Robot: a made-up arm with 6 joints.
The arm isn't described. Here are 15 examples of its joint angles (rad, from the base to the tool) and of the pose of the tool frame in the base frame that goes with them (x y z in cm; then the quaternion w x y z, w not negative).
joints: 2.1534 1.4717 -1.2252 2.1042 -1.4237 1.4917
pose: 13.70 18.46 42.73 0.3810 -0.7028 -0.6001 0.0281
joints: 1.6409 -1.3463 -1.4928 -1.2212 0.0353 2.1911
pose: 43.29 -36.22 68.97 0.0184 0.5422 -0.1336 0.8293
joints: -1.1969 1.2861 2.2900 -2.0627 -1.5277 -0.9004
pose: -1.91 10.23 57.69 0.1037 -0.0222 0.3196 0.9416
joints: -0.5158 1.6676 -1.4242 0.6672 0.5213 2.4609
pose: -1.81 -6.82 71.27 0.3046 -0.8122 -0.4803 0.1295
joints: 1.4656 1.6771 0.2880 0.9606 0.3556 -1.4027
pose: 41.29 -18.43 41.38 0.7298 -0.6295 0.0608 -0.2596
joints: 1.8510 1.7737 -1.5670 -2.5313 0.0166 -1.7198
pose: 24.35 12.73 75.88 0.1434 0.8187 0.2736 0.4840
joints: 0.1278 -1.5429 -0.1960 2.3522 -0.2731 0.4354
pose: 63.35 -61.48 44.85 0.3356 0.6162 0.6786 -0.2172
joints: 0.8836 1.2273 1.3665 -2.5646 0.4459 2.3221
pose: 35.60 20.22 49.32 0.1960 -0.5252 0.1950 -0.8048
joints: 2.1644 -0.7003 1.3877 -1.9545 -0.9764 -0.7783
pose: -0.94 -33.08 106.85 0.6027 0.2821 -0.6970 0.2673
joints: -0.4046 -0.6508 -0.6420 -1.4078 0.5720 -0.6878
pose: 23.69 -43.69 37.94 0.3063 -0.6424 0.6410 0.2875
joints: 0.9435 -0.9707 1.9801 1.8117 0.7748 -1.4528
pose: 43.80 -33.93 42.92 0.6413 0.0854 0.3796 -0.6613
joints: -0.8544 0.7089 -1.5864 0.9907 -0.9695 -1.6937
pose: 38.64 9.02 61.36 0.4042 -0.6549 -0.3519 -0.5328
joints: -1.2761 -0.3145 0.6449 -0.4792 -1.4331 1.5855
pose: 26.22 -35.00 39.74 0.0762 -0.2766 0.3060 -0.9078
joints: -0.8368 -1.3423 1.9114 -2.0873 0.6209 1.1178
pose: 18.56 -55.02 16.30 0.4703 0.0304 -0.5565 0.6842
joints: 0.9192 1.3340 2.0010 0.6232 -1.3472 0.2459
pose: 21.05 -19.99 70.58 0.4733 0.4024 -0.4822 0.6177
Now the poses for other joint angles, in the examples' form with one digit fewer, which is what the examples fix.
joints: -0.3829 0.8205 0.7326 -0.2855 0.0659 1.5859
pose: 37.6 -19.4 54.5 0.399 0.467 0.777 -0.135
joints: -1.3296 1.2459 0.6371 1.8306 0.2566 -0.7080
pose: -15.3 2.5 65.3 0.090 -0.421 0.840 0.332
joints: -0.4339 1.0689 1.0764 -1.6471 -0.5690 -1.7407
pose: 36.0 13.0 59.8 0.332 0.810 0.157 0.458
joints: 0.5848 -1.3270 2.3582 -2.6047 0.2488 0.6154
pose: 60.2 -45.2 36.9 0.164 0.029 0.711 -0.683
